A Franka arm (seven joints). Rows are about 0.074 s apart.
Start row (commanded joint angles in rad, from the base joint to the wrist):
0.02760 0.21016 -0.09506 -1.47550 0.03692 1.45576 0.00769
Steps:
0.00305 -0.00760 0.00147 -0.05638 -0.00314 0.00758 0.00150
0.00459 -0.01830 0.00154 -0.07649 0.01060 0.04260 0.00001
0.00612 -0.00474 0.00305 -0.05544 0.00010 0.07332 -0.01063
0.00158 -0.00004 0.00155 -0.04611 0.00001 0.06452 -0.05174
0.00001 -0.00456 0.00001 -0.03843 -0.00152 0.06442 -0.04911
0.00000 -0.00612 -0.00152 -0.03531 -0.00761 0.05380 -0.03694
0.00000 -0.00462 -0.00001 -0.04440 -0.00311 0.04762 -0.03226
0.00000 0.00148 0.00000 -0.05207 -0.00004 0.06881 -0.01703
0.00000 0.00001 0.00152 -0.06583 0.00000 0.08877 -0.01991
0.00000 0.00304 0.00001 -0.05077 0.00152 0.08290 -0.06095
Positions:
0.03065 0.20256 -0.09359 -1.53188 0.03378 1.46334 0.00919
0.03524 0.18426 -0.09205 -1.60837 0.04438 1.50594 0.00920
0.04136 0.17952 -0.08900 -1.66381 0.04448 1.57926 -0.00143
0.04294 0.17948 -0.08745 -1.70992 0.04449 1.64378 -0.05317
0.04295 0.17492 -0.08744 -1.74835 0.04297 1.70820 -0.10228
0.04295 0.16880 -0.08896 -1.78366 0.03536 1.76200 -0.13922
0.04295 0.16418 -0.08897 -1.82806 0.03225 1.80962 -0.17148
0.04295 0.16566 -0.08897 -1.88013 0.03221 1.87843 -0.18851
0.04295 0.16567 -0.08745 -1.94596 0.03221 1.96720 -0.20842
0.04295 0.16871 -0.08744 -1.99673 0.03373 2.05010 -0.26937

